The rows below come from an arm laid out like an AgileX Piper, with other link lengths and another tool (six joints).
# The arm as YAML. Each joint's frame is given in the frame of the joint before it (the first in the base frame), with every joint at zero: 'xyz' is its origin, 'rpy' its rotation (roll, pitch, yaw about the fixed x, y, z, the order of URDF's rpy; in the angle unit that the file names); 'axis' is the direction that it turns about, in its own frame. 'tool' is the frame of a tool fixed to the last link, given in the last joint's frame.
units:
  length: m
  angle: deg
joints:
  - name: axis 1
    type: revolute
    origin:
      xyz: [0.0, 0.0, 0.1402]
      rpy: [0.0, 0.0, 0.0]
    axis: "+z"
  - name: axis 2
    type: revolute
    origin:
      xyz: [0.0, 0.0, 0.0]
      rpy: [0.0, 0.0, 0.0]
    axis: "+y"
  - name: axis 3
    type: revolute
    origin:
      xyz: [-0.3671, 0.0, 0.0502]
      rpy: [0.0, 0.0, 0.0]
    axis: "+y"
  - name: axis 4
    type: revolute
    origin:
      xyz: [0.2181, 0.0, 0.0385]
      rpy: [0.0, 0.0, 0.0]
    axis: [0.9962, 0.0, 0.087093]
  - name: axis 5
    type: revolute
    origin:
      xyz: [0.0, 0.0, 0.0]
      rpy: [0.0, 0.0, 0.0]
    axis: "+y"
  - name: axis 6
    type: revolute
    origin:
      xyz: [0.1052, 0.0, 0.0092]
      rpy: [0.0, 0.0, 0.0]
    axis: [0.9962, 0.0, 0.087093]
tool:
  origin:
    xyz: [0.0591, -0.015, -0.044]
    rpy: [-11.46, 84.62, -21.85]
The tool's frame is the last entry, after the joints.
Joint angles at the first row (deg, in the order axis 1, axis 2, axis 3, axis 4, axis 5, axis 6):
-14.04 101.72 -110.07 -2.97 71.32 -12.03
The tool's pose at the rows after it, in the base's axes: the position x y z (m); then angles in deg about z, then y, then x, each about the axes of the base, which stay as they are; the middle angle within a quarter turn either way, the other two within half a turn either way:
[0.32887 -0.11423 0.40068 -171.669 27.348 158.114]
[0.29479 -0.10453 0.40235 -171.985 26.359 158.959]
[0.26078 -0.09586 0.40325 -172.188 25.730 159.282]
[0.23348 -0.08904 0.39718 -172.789 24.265 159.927]
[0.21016 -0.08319 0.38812 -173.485 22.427 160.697]
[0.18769 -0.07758 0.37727 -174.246 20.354 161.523]
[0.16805 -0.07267 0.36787 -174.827 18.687 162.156]
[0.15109 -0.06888 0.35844 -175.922 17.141 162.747]
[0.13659 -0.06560 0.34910 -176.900 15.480 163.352]
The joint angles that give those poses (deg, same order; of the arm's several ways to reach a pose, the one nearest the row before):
-14.03 96.79 -103.17 -2.25 71.43 -11.60
-14.04 91.53 -96.73 -1.90 71.43 -11.41
-14.03 86.26 -90.77 -1.87 71.43 -11.34
-14.04 82.38 -85.28 -1.87 71.43 -11.34
-14.03 79.30 -80.20 -1.87 71.43 -11.32
-14.04 76.49 -75.12 -1.87 71.43 -11.32
-14.04 74.00 -70.82 -1.87 71.43 -11.32
-14.04 71.93 -66.93 -1.87 71.38 -11.88
-14.04 70.34 -63.46 -1.87 71.38 -12.32

